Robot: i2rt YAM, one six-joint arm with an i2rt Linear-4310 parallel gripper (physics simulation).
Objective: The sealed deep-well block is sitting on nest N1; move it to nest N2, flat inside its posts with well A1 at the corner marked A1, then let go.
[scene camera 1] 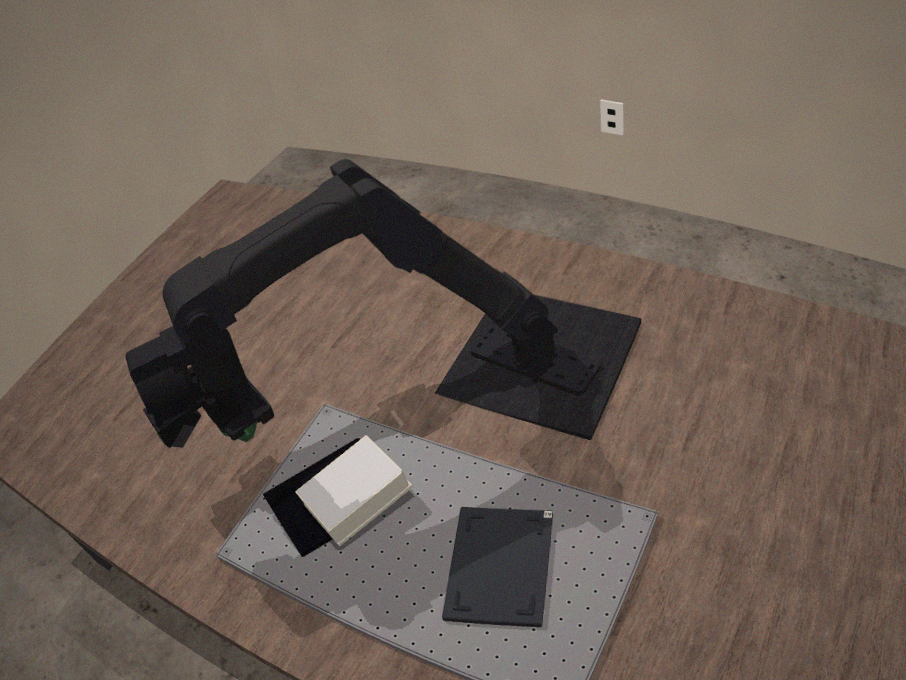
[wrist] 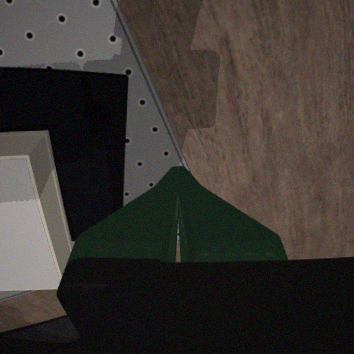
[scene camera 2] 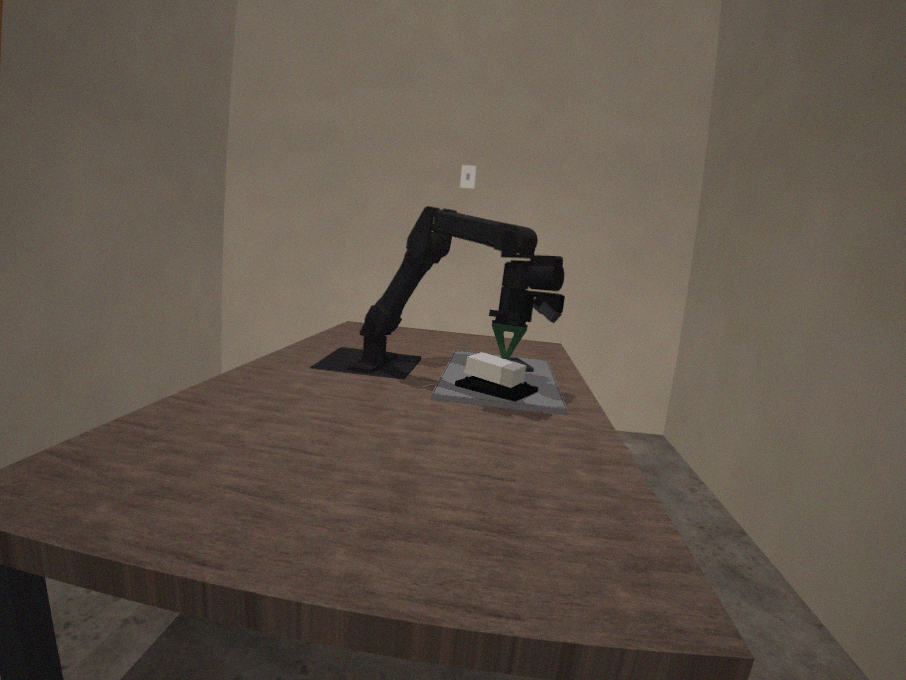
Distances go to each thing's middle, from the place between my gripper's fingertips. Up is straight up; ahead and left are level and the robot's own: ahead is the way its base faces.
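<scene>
Black nest plate (scene camera 1: 306, 533): from my hand, 100 mm to the left, 20 mm behind, 90 mm below. Grey perforated plate (scene camera 1: 390, 578): 260 mm to the left of my hand, 40 mm behind, 100 mm below. White block (scene camera 1: 360, 484): 140 mm to the left of my hand, 40 mm behind, 60 mm below.
</scene>
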